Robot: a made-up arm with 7 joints.
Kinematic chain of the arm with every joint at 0, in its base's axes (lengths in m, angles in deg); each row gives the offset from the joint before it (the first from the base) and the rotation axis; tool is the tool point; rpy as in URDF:
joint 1: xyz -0.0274 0.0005 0.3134 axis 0 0.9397 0.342
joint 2: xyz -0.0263 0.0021 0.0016 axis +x
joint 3: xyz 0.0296 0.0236 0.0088 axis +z
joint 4: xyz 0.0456 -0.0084 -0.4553 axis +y
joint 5: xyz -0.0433 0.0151 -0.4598 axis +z
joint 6: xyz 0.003 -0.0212 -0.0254 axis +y
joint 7: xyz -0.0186 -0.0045 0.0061 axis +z
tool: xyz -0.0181 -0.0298 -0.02 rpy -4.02 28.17 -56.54
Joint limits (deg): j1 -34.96..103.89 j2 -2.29..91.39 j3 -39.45..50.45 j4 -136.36..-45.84 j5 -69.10..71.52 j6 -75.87..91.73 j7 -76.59..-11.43
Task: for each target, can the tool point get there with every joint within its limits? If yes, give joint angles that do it. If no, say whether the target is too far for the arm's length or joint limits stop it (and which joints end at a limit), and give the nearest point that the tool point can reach.
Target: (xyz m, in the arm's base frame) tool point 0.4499 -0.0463 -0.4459
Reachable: yes | joints -4.52 8.99 -26.37 -60.46 -48.38 -25.47 -62.61
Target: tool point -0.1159 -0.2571 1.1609
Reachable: no: joint limits stop it (at a limit: joint 1, joint 2, joint 3, joint 4, joint 5) | nearest point 0.0217 0.0622 0.8100 | short by 0.494 m
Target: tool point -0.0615 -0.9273 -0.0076
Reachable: no: joint limits stop it (at a limit: joint 1, joint 2, joint 3, joint 7) | nearest point -0.3535 -0.3527 -0.1453 | short by 0.659 m
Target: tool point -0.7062 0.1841 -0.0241
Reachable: yes | joints 91.93 41.02 -22.33 -67.12 52.14 67.39 -20.00
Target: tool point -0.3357 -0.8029 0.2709
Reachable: no: joint limits stop it (at a limit: joint 1, joint 2, joint 3, joint 7) | nearest point -0.6563 -0.4547 0.0057 | short by 0.543 m
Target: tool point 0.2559 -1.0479 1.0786
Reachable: no: too far | nearest point 0.2825 -0.3837 0.3887 | short by 0.958 m
